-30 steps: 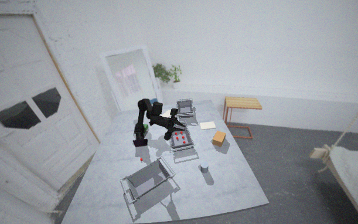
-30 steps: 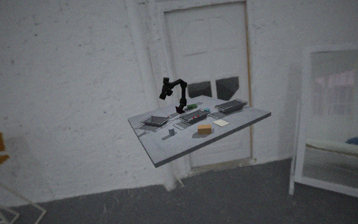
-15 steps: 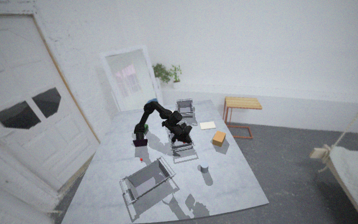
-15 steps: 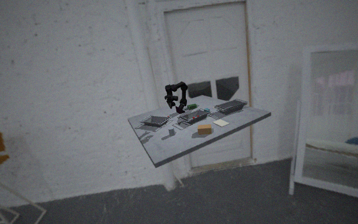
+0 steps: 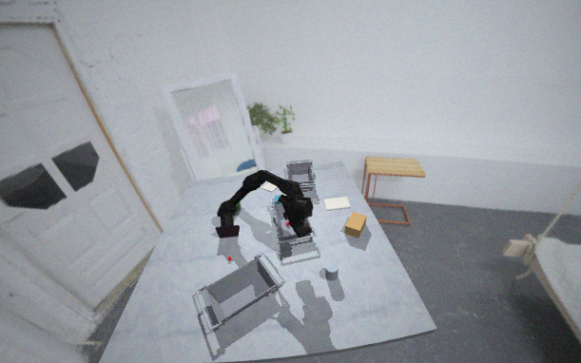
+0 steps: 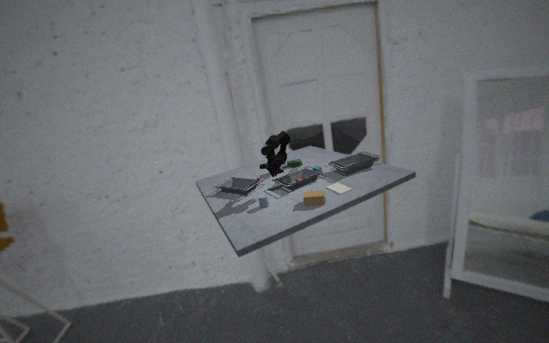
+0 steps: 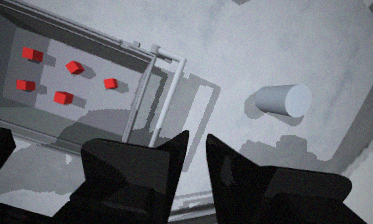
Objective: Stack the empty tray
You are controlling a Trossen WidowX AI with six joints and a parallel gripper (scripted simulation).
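Now: the teal block 70 mm behind my gripper tip, 420 mm to the left of it and 100 mm below it. From my gripper tip the other things lie so: grey cylinder: 100 mm ahead, 160 mm to the right, 90 mm below; orange box: 310 mm ahead, 80 mm to the left, 100 mm below; grey tray: 300 mm behind, 170 mm to the right, 80 mm below.
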